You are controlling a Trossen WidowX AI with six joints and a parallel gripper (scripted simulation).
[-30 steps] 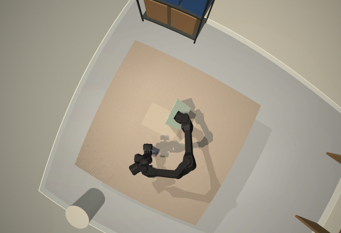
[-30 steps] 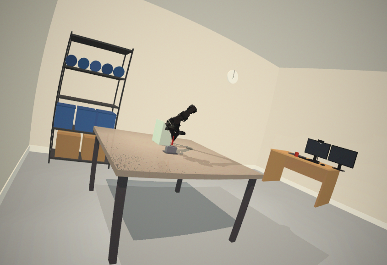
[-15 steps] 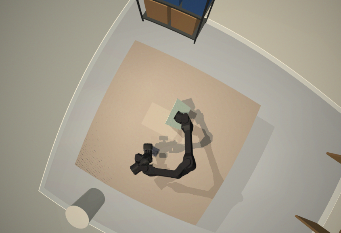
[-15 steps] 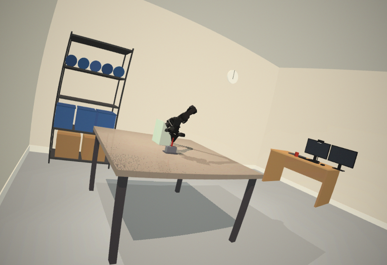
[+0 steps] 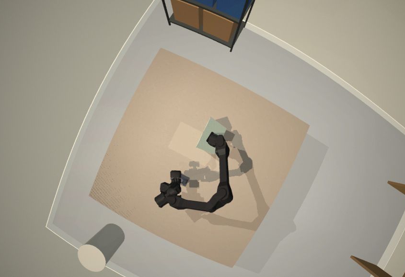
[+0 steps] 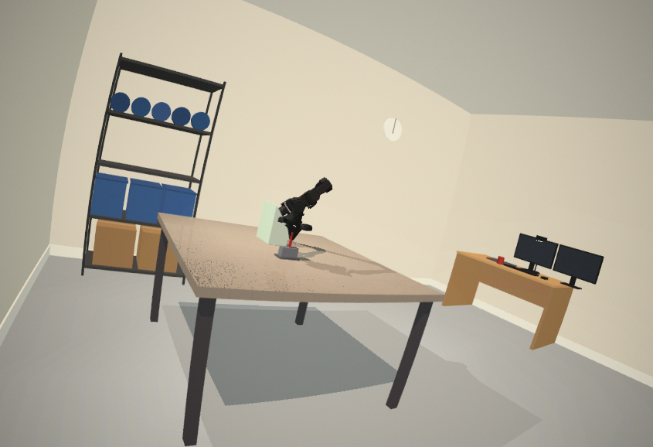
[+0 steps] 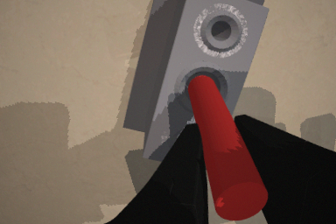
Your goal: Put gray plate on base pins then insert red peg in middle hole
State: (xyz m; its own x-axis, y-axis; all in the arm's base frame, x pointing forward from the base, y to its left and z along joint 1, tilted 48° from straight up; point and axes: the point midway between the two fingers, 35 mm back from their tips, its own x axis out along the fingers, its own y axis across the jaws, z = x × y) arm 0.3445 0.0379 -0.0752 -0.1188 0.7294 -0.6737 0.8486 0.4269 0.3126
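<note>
My gripper tip is right at the red peg. Round my gripper tip: gray plate (5 cm below); gray base (9 cm below).
</note>
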